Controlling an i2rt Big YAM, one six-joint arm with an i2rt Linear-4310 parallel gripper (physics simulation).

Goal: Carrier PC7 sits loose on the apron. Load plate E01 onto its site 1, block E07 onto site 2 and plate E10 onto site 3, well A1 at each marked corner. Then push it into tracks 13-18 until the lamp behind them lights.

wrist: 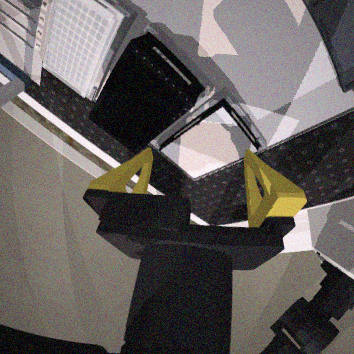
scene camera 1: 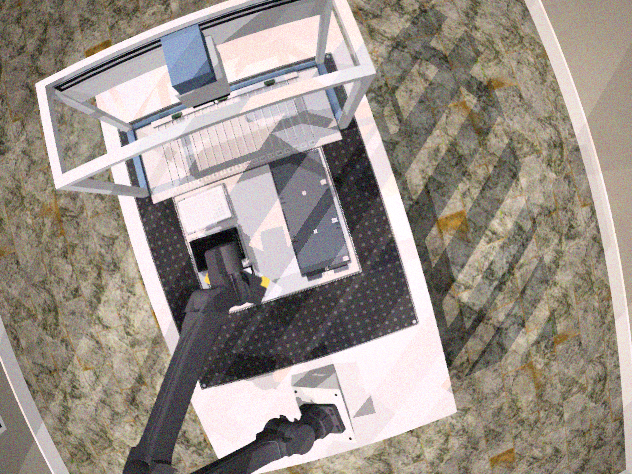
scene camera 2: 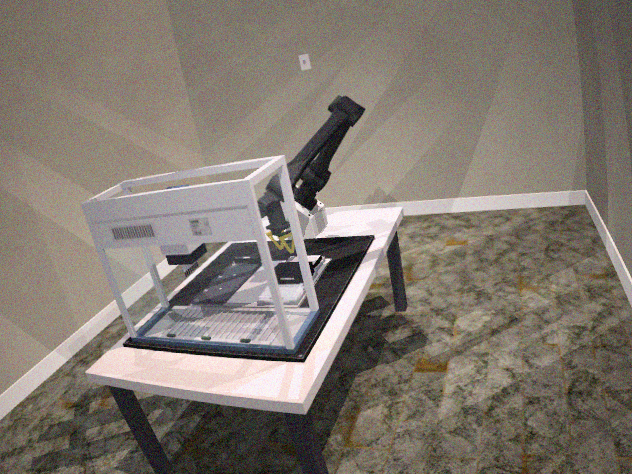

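Where they show: gripper, between the fingertips: point(wrist: 196, 151) point(scene camera 2: 286, 251); arm's base, origin of its link: point(wrist: 348, 278) point(scene camera 1: 323, 417) point(scene camera 2: 302, 199).
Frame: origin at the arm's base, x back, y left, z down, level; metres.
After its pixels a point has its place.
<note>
Carrier PC7 point(scene camera 1: 306, 214) @(x -0.498, y -0.142, z 0.120 m) point(scene camera 2: 227, 280) @(x -0.490, y -0.157, z 0.121 m) point(wrist: 337, 45) @(x -0.399, y -0.086, z 0.120 m) is a long dark grey tray with small white marks, lying on the right of the pale apron in scene camera 1. No plates show on it. Left of it stand a white gridded plate point(scene camera 1: 204, 209) @(x -0.605, y 0.103, z 0.106 m) point(scene camera 2: 281, 294) point(wrist: 77, 45) @(x -0.597, y 0.101, z 0.106 m), a black block point(scene camera 1: 200, 252) @(x -0.504, y 0.150, z 0.093 m) point(scene camera 2: 293, 272) @(x -0.535, y 0.131, z 0.077 m) point(wrist: 147, 90) @(x -0.493, y 0.079, z 0.088 m) and a black-rimmed piece point(wrist: 192, 125) @(x -0.425, y 0.087, z 0.105 m) with a bright middle. Their labels are unreadable. My gripper point(scene camera 1: 235, 280) @(x -0.419, y 0.071, z 0.050 m) point(scene camera 2: 287, 250) @(x -0.419, y 0.071, z 0.050 m) point(wrist: 196, 151) @(x -0.419, y 0.071, z 0.050 m) is open and empty, above the black-rimmed piece's end of the row. The arm partly hides that end in scene camera 1.
A white frame point(scene camera 1: 219, 121) @(x -0.688, y -0.058, z -0.341 m) point(scene camera 2: 260, 244) @(x -0.913, y 0.242, z -0.188 m) with a blue head point(scene camera 1: 188, 58) @(x -0.825, y -0.040, z -0.328 m) stands over the slotted track deck point(scene camera 1: 224, 147) @(x -0.744, y 0.001, z 0.131 m) point(scene camera 2: 219, 323). Small dark green lamps point(scene camera 1: 269, 81) @(x -0.870, y -0.173, z 0.110 m) point(scene camera 2: 205, 337) sit behind the tracks. The black dotted mat point(scene camera 1: 316, 316) @(x -0.235, y -0.072, z 0.131 m) surrounds the apron.
</note>
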